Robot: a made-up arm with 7 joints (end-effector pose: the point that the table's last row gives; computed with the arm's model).
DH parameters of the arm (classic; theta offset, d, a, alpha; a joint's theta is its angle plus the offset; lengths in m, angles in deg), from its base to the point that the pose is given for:
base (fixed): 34.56 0 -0.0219 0
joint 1: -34.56 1.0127 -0.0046 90
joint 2: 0 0.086 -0.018 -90
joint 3: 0 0.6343 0.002 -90
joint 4: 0 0.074 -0.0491 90
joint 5: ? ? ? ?
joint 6: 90 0.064 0.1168 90
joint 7: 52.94 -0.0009 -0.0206 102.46
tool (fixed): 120.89 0.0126 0 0
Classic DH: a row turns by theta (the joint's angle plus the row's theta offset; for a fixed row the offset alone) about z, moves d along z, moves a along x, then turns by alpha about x.
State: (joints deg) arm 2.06 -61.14 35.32 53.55 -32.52 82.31 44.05
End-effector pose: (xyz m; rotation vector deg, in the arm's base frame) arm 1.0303 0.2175 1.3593 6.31 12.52 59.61
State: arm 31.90 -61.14 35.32 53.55 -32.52 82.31 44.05
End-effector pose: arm 0.7769 0.7086 1.3593 3.05 14.55 89.28
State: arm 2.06 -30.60 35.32 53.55 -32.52 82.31 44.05
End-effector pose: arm 0.7073 0.2058 1.8501 -8.63 -15.73 59.36
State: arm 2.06 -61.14 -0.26 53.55 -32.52 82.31 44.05
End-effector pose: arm 1.0946 0.0361 1.2546 -20.05 25.51 37.58
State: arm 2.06 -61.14 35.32 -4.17 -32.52 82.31 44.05
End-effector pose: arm 0.8909 -0.1060 1.7889 0.80 -39.01 30.72
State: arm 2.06 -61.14 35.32 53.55 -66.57 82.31 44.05
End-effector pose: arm 0.9953 0.2784 1.3644 -29.03 12.05 64.83
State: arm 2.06 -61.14 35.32 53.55 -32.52 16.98 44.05
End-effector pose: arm 1.0996 0.2582 1.2422 4.12 79.74 45.97
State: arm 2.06 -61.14 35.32 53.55 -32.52 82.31 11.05
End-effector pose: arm 1.0233 0.2189 1.3477 -26.95 12.47 69.06
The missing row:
joint 5: 0 0.5366 0.0192 90
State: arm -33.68 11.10 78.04 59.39 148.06 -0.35 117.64
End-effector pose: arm 0.0633 0.5374 1.9856 -74.46 -118.35 -55.21
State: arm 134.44 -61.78 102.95 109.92 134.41 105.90 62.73
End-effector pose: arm -0.4595 -0.0503 1.3334 -45.77 124.57 -6.33
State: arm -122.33 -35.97 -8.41 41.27 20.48 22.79 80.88
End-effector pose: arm -0.6608 -0.7723 1.7473 61.49 -48.09 -100.32
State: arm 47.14 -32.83 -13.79 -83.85 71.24 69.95 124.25
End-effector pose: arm -0.1052 -0.1106 1.9071 -65.25 10.45 -132.03
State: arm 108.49 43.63 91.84 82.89 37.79 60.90 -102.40
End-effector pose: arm -0.3058 -0.6785 1.5545 15.29 130.17 -18.06
